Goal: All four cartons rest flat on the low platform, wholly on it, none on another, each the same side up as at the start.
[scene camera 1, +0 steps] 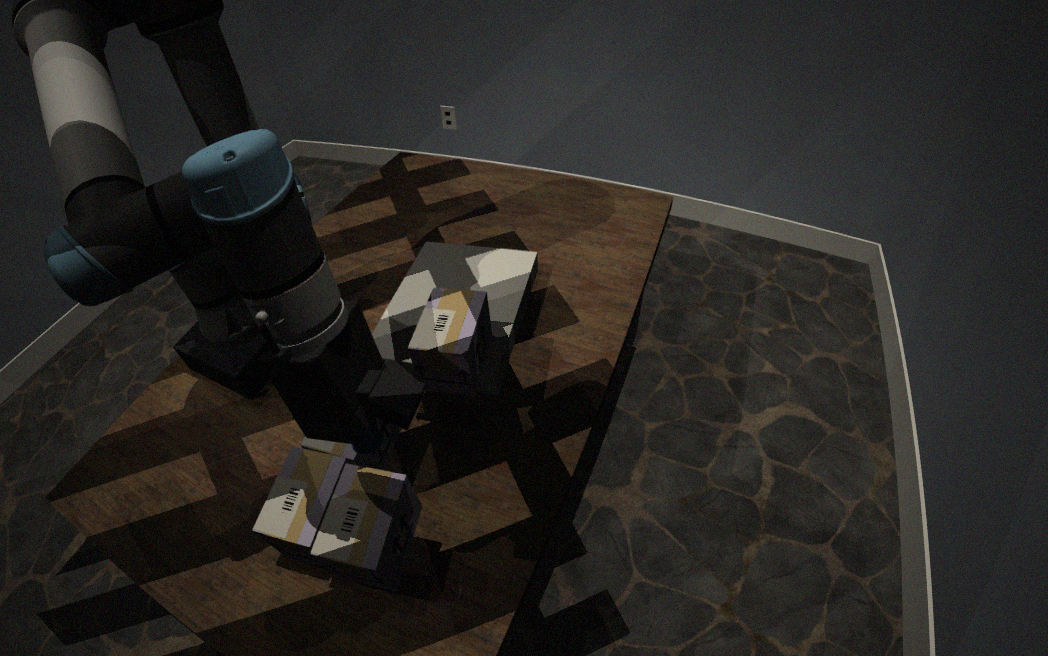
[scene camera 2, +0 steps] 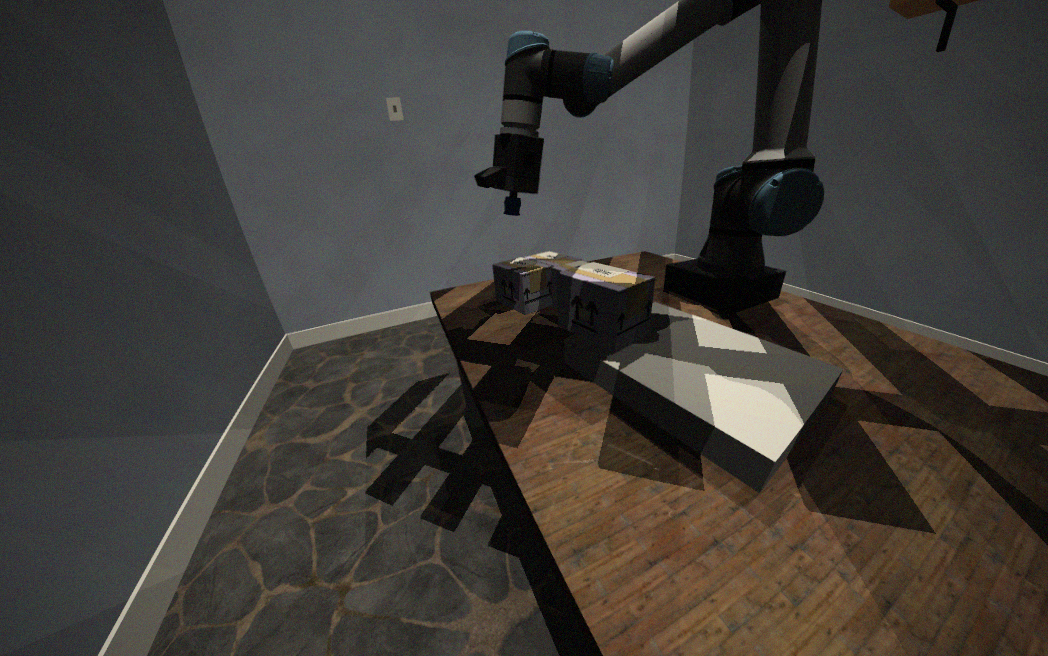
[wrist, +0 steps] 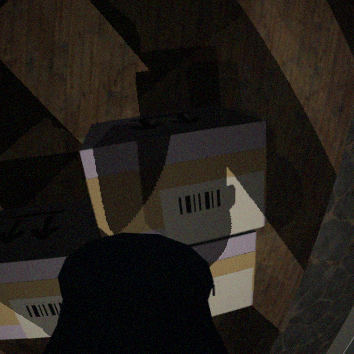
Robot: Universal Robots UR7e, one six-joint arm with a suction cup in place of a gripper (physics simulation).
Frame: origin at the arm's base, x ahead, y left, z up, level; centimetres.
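Seen in the pictures: end effector, tool point: [scene camera 1: 367, 440] [scene camera 2: 511, 213] [wrist: 136, 291]; arm's base, origin of the base link: [scene camera 1: 239, 318] [scene camera 2: 729, 267].
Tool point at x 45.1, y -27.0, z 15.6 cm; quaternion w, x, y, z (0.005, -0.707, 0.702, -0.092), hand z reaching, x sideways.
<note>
Offsets run from my tool point to a thing's top centre. Level surfaces: height alone.
My suction cup [scene camera 1: 376, 442] [scene camera 2: 511, 206] [wrist: 135, 280] hangs above the table cartons, with clear air under it; it is open and holds nothing. One carton @(dx -3.9, dy -3.9, dz -12.7 cm) [scene camera 1: 357, 514] [scene camera 2: 519, 284] [wrist: 200, 185] stands beside a second carton @(dx -12.9, dy -3.4, dz -12.7 cm) [scene camera 1: 297, 495] [wrist: 235, 290], barcodes up. A third carton @(dx -11.6, dy +9.7, dz -12.7 cm) [wrist: 32, 290] shows at the left of the wrist view; my tool hides it in scene camera 1. Another carton @(dx -0.2, dy +26.0, dz -7.9 cm) [scene camera 1: 448, 328] [scene camera 2: 611, 301] sits at the near corner of the low platform @(dx -4.9, dy +40.3, dz -17.8 cm) [scene camera 1: 506, 266] [scene camera 2: 761, 394], barcode up; I cannot tell whether it is wholly on it.
The platform lies on a wooden table @(dz -22.6 cm) [scene camera 1: 626, 232] [scene camera 2: 657, 533]. The arm's base [scene camera 2: 723, 278] stands at the table's back in scene camera 2. The table edge drops to a stone floor [scene camera 1: 742, 386] [scene camera 2: 363, 541]. Dark shadows cross the table.
</note>
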